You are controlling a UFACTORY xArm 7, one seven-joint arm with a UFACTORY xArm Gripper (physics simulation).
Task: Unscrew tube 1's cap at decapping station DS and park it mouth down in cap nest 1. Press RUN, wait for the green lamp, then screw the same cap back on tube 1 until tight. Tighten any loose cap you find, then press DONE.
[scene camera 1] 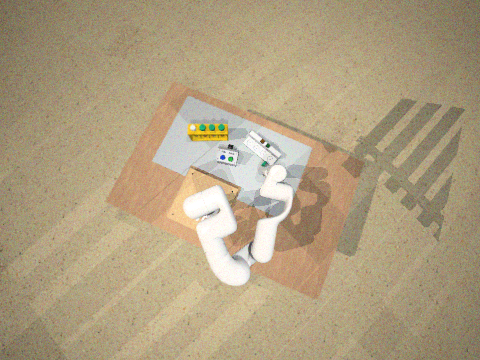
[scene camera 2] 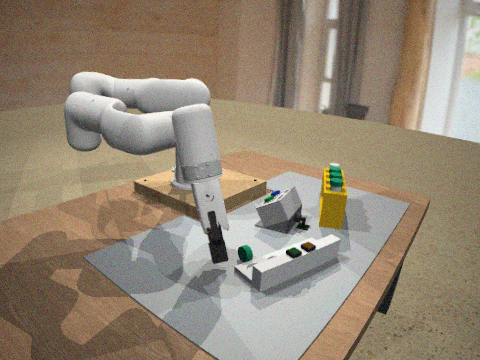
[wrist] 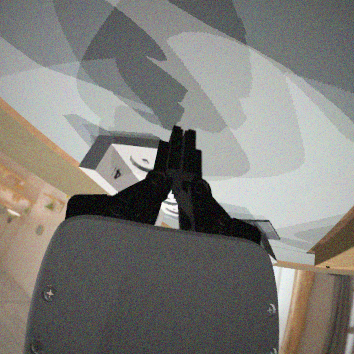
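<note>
My gripper is shut and empty, its fingertips together, low above the grey mat. A green cap is tipped on edge near the end of the white nest block, to the right of my fingers in the second scene view. The cap does not show in the wrist view, where the fingers hide part of the block. The block's end near me carries a 4. A yellow rack holds tubes, three with green caps and one with a white top.
A grey console with blue and green buttons stands between the rack and the nest block. A small black fixture is beside it. The arm's wooden base board lies behind. I cannot tell a lit lamp.
</note>
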